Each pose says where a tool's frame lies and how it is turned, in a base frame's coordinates. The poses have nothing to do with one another.
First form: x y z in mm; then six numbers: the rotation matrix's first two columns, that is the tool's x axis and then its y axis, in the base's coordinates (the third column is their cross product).
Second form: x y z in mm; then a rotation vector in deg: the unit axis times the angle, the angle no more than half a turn. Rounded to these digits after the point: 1 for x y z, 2 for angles.
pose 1, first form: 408.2, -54.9, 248.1, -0.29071, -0.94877, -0.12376, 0.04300, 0.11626, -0.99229
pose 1, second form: 408.2, -54.9, 248.1, -54.07, 83.58, -76.78
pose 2, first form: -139.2, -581.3, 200.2, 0.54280, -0.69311, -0.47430, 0.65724, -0.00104, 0.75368
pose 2, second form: -139.2, -581.3, 200.2, 66.42, -2.19, -60.83
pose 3, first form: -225.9, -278.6, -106.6, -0.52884, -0.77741, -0.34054, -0.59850, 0.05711, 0.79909
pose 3, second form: -225.9, -278.6, -106.6, 81.21, -122.85, -84.14
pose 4, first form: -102.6, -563.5, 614.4, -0.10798, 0.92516, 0.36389, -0.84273, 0.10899, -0.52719
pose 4, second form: -102.6, -563.5, 614.4, -7.96, -43.36, 86.00
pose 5, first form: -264.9, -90.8, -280.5, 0.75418, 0.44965, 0.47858, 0.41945, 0.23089, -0.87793
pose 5, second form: -264.9, -90.8, -280.5, -79.08, -44.69, 1.37
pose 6, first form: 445.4, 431.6, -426.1, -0.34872, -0.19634, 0.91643, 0.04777, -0.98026, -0.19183
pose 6, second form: 445.4, 431.6, -426.1, -97.27, 11.29, -140.73
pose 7, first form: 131.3, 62.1, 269.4, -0.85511, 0.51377, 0.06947, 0.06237, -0.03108, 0.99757
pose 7, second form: 131.3, 62.1, 269.4, 34.78, 110.43, 111.96
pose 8, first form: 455.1, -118.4, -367.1, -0.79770, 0.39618, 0.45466, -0.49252, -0.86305, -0.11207
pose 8, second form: 455.1, -118.4, -367.1, 33.50, -17.75, 147.92
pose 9, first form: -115.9, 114.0, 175.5, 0.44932, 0.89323, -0.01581, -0.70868, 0.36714, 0.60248
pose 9, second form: -115.9, 114.0, 175.5, 32.66, 21.21, 60.69
